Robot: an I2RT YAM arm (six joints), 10 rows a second.
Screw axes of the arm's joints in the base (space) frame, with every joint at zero. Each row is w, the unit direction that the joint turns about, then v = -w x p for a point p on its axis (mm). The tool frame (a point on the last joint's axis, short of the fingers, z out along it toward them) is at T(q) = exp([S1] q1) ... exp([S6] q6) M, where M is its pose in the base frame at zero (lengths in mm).
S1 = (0, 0, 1, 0, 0, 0)
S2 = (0, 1, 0, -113.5, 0, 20)
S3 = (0, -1, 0, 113.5, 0, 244)
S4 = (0, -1, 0, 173.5, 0, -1)
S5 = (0, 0, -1, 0, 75, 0)
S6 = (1, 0, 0, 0, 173.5, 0)
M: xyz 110.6 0 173.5 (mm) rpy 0 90 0 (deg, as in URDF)
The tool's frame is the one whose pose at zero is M.
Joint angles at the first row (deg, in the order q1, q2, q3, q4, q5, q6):
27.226, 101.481, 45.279, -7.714, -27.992, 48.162
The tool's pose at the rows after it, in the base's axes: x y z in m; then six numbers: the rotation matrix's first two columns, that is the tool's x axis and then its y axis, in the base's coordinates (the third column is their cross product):
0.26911, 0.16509, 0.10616, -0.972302, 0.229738, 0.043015, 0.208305, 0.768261, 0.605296
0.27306, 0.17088, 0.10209, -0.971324, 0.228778, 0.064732, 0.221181, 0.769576, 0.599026
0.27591, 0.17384, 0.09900, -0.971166, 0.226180, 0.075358, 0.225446, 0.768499, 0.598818
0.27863, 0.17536, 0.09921, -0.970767, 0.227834, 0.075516, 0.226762, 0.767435, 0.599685
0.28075, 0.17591, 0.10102, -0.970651, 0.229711, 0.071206, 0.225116, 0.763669, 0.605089
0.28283, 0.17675, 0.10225, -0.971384, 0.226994, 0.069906, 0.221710, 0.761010, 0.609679
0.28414, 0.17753, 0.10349, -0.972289, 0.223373, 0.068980, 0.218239, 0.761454, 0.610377
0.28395, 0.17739, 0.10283, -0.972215, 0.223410, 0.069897, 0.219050, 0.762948, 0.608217
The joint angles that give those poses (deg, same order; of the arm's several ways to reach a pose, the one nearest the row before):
28.459, 103.697, 47.959, -8.833, -28.344, 49.107
29.003, 105.691, 49.596, -9.308, -28.627, 49.862
29.180, 106.988, 50.503, -9.245, -28.998, 50.098
29.179, 107.488, 51.255, -9.398, -29.004, 50.229
29.075, 107.490, 51.695, -9.359, -29.091, 50.313
29.003, 107.666, 52.248, -9.523, -29.354, 50.187
29.003, 107.755, 52.751, -9.973, -29.444, 49.967
29.004, 107.840, 52.718, -10.018, -29.375, 49.922

